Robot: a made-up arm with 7 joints. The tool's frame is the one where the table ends. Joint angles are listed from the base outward.
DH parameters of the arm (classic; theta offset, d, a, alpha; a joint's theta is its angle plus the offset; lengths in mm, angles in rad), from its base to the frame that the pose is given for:
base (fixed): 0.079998 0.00 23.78 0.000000
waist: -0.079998 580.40 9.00 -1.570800
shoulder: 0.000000 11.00 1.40 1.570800
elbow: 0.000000 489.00 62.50 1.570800
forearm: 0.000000 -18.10 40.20 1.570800
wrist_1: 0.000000 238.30 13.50 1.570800
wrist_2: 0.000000 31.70 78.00 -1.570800
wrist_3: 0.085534 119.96 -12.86 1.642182
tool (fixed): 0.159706 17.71 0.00 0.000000
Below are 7 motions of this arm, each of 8 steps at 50 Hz.
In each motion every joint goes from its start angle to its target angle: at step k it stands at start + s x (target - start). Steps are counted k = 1, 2, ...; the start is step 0. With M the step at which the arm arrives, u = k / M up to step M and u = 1 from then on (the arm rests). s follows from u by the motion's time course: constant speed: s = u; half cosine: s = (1 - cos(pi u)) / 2; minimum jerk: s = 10 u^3 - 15 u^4 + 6 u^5.
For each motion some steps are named. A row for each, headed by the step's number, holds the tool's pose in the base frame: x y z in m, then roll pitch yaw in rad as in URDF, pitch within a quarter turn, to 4 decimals.
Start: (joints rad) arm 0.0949 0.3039 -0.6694 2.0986 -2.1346 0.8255 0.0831
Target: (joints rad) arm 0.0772 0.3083 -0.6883 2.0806 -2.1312 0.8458 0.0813
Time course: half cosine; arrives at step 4
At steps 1, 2, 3, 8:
1: 0.5211 -0.2018 1.1505 2.4577 0.0238 0.0208
2: 0.5188 -0.2079 1.1486 2.4586 0.0253 0.0019
3: 0.5165 -0.2139 1.1467 2.4595 0.0268 -0.0170
8: 0.5155 -0.2164 1.1459 2.4599 0.0275 -0.0249

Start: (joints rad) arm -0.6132 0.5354 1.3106 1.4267 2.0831 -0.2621 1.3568
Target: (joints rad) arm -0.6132 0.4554 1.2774 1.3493 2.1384 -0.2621 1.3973
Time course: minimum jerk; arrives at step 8
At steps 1, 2, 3, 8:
1: 0.5807 0.0453 0.8607 -2.5700 0.7054 2.4414
2: 0.5779 0.0461 0.8607 -2.5626 0.7035 2.4441
3: 0.5724 0.0476 0.8606 -2.5480 0.6998 2.4491
8: 0.5488 0.0530 0.8598 -2.4880 0.6834 2.4646

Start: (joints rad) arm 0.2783 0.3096 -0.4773 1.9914 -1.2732 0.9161 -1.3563
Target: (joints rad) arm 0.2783 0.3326 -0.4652 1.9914 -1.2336 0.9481 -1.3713
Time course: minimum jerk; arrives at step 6
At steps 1, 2, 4, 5, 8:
1: 0.5773 -0.0299 1.0845 3.0008 1.0629 0.2471
2: 0.5791 -0.0289 1.0820 3.0157 1.0673 0.2577
4: 0.5850 -0.0257 1.0733 3.0670 1.0815 0.2949
5: 0.5867 -0.0248 1.0707 3.0830 1.0857 0.3066
8: 0.5870 -0.0246 1.0701 3.0863 1.0866 0.3090

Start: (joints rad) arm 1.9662 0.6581 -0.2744 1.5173 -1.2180 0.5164 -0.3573
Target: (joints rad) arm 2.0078 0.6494 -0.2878 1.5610 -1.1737 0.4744 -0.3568
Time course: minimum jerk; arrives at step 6
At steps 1, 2, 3, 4, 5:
1: -0.1607 0.6150 0.6897 -2.4105 0.5377 2.7450
2: -0.1661 0.6156 0.6931 -2.4161 0.5234 2.7496
3: -0.1751 0.6164 0.6988 -2.4255 0.4997 2.7577
4: -0.1841 0.6170 0.7047 -2.4349 0.4760 2.7661
5: -0.1896 0.6172 0.7083 -2.4405 0.4617 2.7715

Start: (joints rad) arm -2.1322 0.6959 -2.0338 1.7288 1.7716 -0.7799 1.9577
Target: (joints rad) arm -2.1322 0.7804 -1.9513 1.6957 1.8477 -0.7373 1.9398
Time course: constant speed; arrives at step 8
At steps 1, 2, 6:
1: -0.2350 -0.0376 1.1874 2.0993 0.6942 2.0248
2: -0.2417 -0.0405 1.1827 2.0886 0.7031 2.0301
6: -0.2680 -0.0523 1.1628 2.0443 0.7401 2.0479

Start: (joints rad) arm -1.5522 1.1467 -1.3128 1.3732 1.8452 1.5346 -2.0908
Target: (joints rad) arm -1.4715 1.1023 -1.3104 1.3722 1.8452 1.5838 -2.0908
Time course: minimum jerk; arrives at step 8
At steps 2, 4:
2: -0.2900 -0.5637 0.6011 -1.4927 -0.5518 -1.2974
4: -0.2691 -0.5739 0.6101 -1.4809 -0.5775 -1.2600

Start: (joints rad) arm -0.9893 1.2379 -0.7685 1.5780 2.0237 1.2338 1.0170
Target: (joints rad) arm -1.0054 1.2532 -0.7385 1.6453 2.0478 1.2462 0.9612
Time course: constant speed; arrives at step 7
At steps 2, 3, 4, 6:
2: 0.2096 -0.7161 0.4522 -1.7986 1.0170 2.2978
3: 0.2118 -0.7178 0.4520 -1.7931 1.0276 2.3116
4: 0.2140 -0.7196 0.4518 -1.7872 1.0381 2.3256
6: 0.2184 -0.7230 0.4515 -1.7741 1.0594 2.3547

